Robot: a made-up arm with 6 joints. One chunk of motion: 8 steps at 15 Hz.
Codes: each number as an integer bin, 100 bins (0 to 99) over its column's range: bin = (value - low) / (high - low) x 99, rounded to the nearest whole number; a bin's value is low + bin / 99 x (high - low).
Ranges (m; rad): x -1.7..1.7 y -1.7..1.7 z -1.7..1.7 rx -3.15..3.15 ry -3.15..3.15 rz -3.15..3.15
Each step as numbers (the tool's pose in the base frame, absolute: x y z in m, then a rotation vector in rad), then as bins.
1 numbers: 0.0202 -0.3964 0.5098 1.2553 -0.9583 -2.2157
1 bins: 50 38 64 69 34 15
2 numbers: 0.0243 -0.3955 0.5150 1.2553 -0.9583 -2.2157
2 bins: 50 38 64 69 34 15
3 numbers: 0.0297 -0.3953 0.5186 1.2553 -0.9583 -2.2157
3 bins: 50 38 65 69 34 15
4 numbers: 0.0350 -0.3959 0.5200 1.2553 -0.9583 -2.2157
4 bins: 51 38 65 69 34 15
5 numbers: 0.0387 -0.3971 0.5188 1.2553 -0.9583 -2.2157
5 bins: 51 38 65 69 34 15
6 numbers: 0.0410 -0.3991 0.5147 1.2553 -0.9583 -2.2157
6 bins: 51 38 64 69 34 15
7 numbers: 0.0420 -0.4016 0.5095 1.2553 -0.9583 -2.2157
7 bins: 51 38 64 69 34 15
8 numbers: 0.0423 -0.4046 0.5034 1.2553 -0.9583 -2.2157
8 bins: 51 38 64 69 34 15
